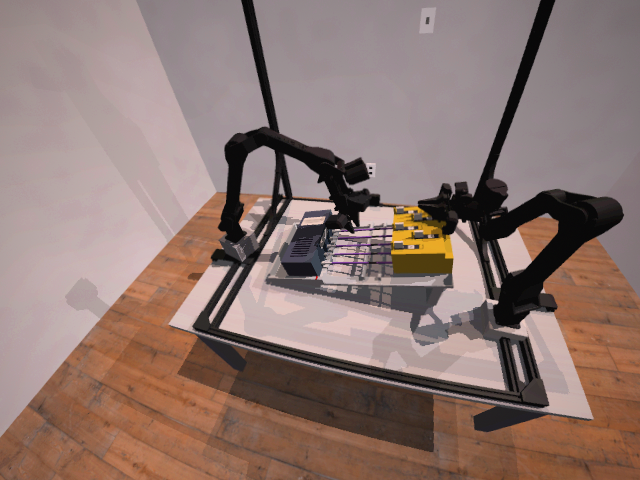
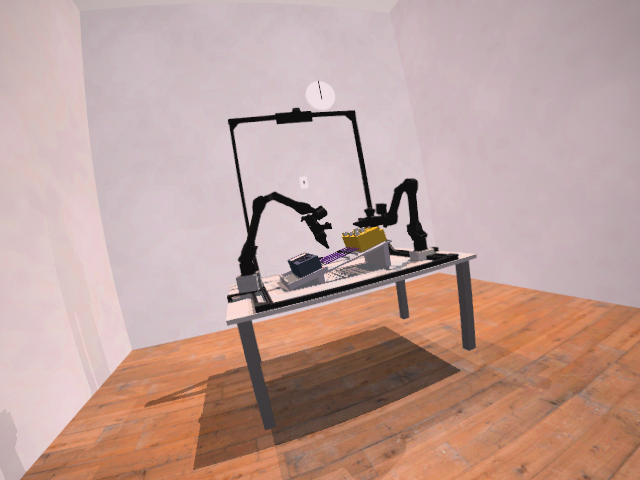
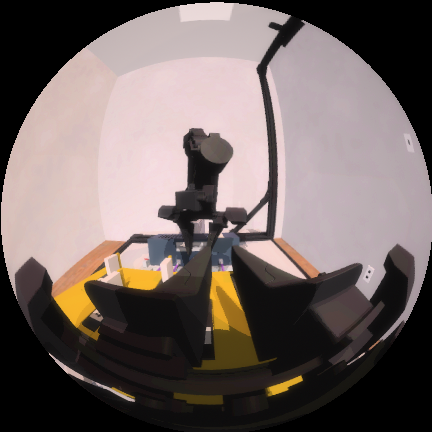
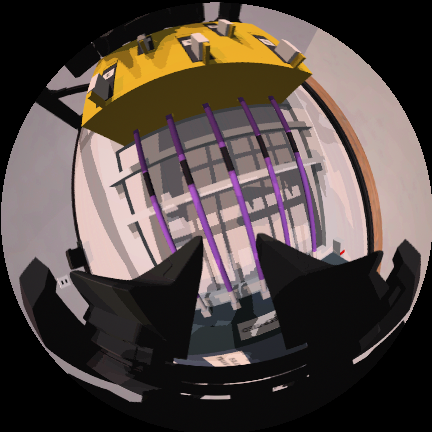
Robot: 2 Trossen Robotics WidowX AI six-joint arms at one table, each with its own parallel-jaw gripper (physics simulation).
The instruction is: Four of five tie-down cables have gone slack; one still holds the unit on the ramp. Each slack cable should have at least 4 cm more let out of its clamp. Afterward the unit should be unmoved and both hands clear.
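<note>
A dark blue unit (image 1: 304, 245) (image 2: 304, 263) (image 3: 158, 245) sits at the low end of a grey ramp (image 1: 347, 277) (image 2: 376, 254). Five purple cables (image 1: 361, 245) (image 2: 332, 258) (image 4: 238, 197) run from it up to a yellow clamp block (image 1: 423, 259) (image 2: 364, 238) (image 3: 225, 298) (image 4: 193, 86), which carries small white levers (image 1: 399, 245) (image 3: 113, 264) (image 4: 199, 42). My left gripper (image 1: 424, 206) (image 2: 358, 222) (image 3: 220, 251) hovers low over the block's far side, fingers nearly together and empty. My right gripper (image 1: 347, 224) (image 2: 325, 243) (image 4: 229, 240) is open and empty above the cables near the unit.
A black rail frame (image 1: 347, 364) runs around the white table top (image 1: 318, 329). Two black gantry posts (image 1: 263, 86) rise at the back. Both arm bases stand at the table's sides.
</note>
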